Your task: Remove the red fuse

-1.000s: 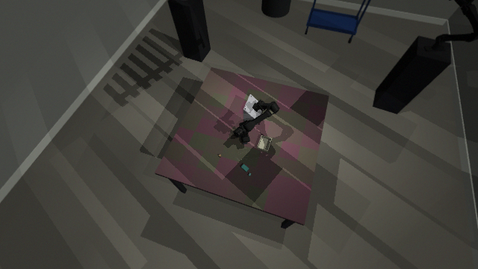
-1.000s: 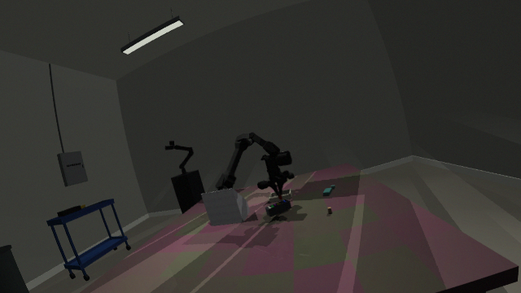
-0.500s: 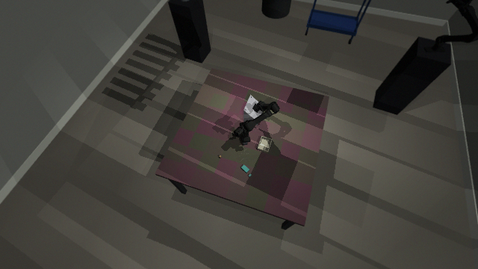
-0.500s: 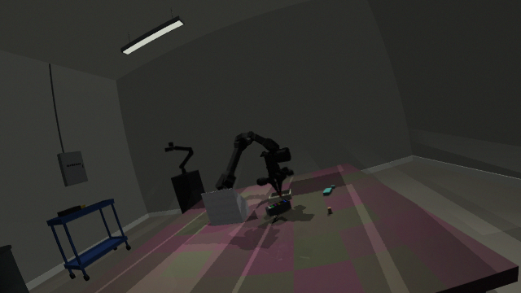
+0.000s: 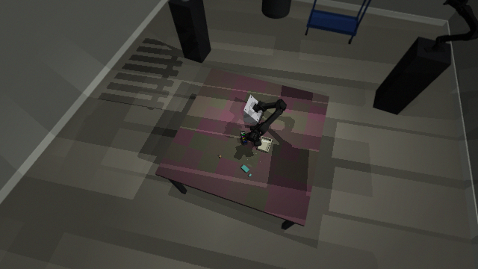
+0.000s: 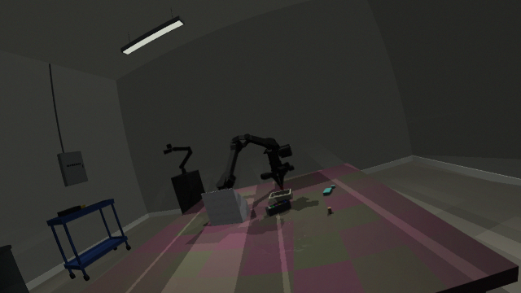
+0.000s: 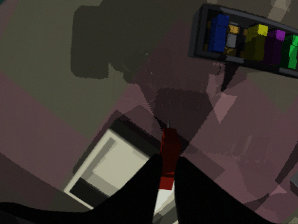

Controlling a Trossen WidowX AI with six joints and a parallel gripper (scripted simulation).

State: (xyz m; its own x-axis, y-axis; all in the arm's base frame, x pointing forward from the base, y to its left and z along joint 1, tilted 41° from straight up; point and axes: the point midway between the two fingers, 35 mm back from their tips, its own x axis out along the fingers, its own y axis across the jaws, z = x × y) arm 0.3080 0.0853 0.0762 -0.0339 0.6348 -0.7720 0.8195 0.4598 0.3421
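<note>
The pale tray is 9 cm below my gripper tip, 8 cm to the left of it and 4 cm behind it. From my gripper tip the other things lie so: red fuse (1 cm below).
</note>
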